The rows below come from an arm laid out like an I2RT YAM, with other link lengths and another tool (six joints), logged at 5 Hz.
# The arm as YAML. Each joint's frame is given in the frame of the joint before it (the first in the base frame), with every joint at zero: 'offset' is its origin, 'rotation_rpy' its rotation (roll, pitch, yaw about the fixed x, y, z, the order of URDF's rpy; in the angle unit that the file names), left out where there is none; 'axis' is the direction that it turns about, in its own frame. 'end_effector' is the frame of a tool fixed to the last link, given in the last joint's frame.
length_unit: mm
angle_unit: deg
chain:
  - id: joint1
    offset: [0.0, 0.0, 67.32]
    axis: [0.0, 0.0, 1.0]
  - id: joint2
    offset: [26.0, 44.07, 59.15]
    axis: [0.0, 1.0, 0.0]
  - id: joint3
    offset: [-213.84, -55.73, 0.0]
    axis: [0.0, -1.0, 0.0]
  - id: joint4
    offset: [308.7, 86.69, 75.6]
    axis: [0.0, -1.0, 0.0]
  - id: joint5
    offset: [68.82, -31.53, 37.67]
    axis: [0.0, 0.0, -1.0]
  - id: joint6
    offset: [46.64, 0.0, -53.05]
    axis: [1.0, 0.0, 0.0]
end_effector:
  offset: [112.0, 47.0, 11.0]
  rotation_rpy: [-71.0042, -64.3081, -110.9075]
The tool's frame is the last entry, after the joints.
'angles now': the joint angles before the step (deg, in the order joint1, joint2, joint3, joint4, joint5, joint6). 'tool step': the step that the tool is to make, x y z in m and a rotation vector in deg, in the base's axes. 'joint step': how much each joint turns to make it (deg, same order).
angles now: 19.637, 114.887, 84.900, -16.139, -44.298, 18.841
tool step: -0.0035, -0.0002, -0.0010, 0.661, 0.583, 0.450
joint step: -0.028, -0.307, -0.867, 0.453, -0.922, 0.312
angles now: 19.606, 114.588, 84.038, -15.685, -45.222, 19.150
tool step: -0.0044, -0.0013, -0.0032, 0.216, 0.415, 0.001
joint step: 0.000, -0.813, -1.722, 0.830, -0.248, 0.336
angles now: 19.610, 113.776, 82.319, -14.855, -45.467, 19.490
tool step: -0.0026, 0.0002, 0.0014, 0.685, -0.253, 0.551
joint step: -0.007, -0.395, -0.676, 0.735, -0.791, -0.019
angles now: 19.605, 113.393, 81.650, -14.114, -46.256, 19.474
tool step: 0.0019, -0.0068, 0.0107, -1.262, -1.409, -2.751
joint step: -0.271, -3.471, -2.003, 0.022, 2.926, 0.825
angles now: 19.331, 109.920, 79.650, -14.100, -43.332, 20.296
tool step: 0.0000, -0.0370, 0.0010, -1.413, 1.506, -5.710
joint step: -3.510, -6.897, -7.045, -0.878, 2.188, 1.243
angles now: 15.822, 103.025, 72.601, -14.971, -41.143, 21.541
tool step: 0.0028, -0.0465, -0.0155, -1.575, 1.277, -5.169
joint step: -5.272, -4.434, -6.674, -0.161, 0.832, -1.224
